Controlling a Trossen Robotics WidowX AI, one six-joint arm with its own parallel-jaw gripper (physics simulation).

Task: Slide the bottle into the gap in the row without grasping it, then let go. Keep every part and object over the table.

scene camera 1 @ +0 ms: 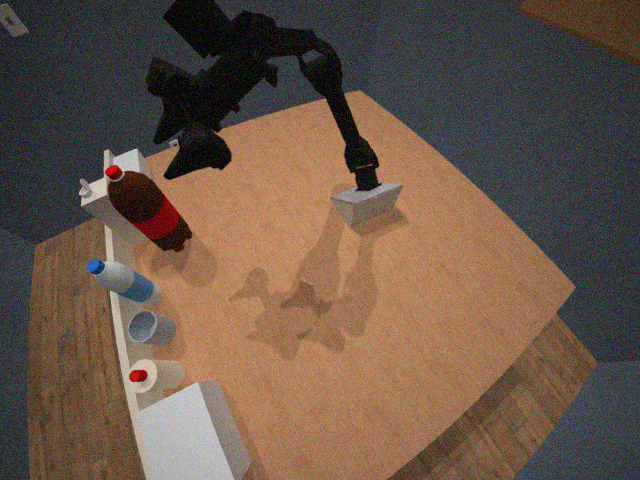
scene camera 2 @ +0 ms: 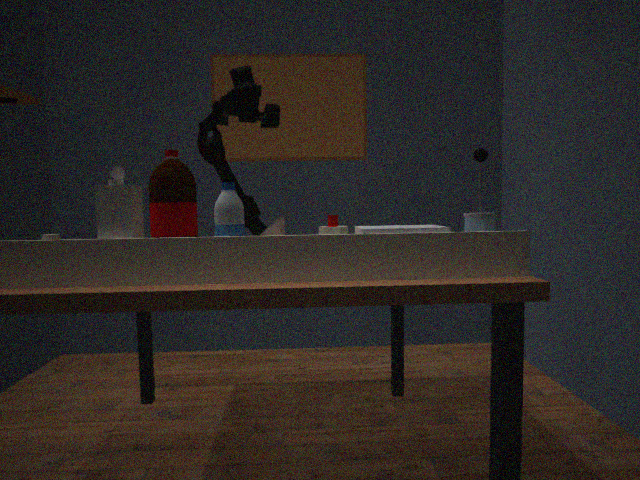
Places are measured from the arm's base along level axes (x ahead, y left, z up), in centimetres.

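Pixels of known places: gripper, fingertip midpoint: [scene camera 1: 160, 159] [scene camera 2: 244, 125]; arm's base at its link origin: [scene camera 1: 368, 187] [scene camera 2: 262, 233].
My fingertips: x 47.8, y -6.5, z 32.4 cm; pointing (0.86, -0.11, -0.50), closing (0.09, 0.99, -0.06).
Note:
For each thing: its top centre in the pictures, then the offset to it from my fingertips. "spot": a spot on its surface instead. Level surfaces: height alone.
- large dark brown bottle at its top centre: [scene camera 2: 171, 150] [scene camera 1: 111, 169] dy -17.7, dx +11.3, dz -8.1 cm
- low pale rail at a spot on its surface: [scene camera 2: 310, 258] spot: dy +12.6, dx +32.0, dz -33.0 cm
- white carton at its top centre: [scene camera 2: 118, 166] [scene camera 1: 81, 179] dy -27.8, dx +21.0, dz -12.6 cm
- smaller blue-capped bottle at its top centre: [scene camera 2: 228, 182] [scene camera 1: 92, 265] dy -4.1, dx +24.3, dz -16.4 cm
- clear cup at its top centre: [scene camera 1: 142, 325] dy +7.1, dx +25.4, dz -29.5 cm
- white red-capped container at its top centre: [scene camera 2: 332, 215] [scene camera 1: 134, 375] dy +18.5, dx +27.3, dz -24.1 cm
- big white box at its top centre: [scene camera 2: 400, 226] [scene camera 1: 182, 448] dy +34.7, dx +25.9, dz -27.1 cm
- small white box at its top centre: [scene camera 1: 125, 164] dy -55.0, dx +15.9, dz -30.1 cm
- table at its surface level: dz -38.1 cm
A large dark brown bottle [scene camera 1: 139, 198] [scene camera 2: 172, 193] with a red cap and red label stands upright in the row by the low pale rail [scene camera 1: 119, 330] [scene camera 2: 310, 258]. It is between a white carton [scene camera 1: 111, 206] [scene camera 2: 119, 211] and a smaller blue-capped bottle [scene camera 1: 124, 281] [scene camera 2: 229, 209]. Narrow spaces show on both sides of it in scene camera 2. My gripper [scene camera 1: 161, 159] is open, with nothing between its fingers. It is raised above the table beside the large bottle, on the arm's side. In scene camera 2 it shows dark above and to the right of the bottle, apart from it.
A clear cup [scene camera 1: 152, 328], a white red-capped container [scene camera 1: 168, 374] [scene camera 2: 332, 228] and a big white box [scene camera 1: 180, 434] [scene camera 2: 403, 228] continue the row. A small white box [scene camera 1: 131, 159] stands at its other end. The arm rises from a grey base [scene camera 1: 369, 204] on the table [scene camera 1: 439, 310].

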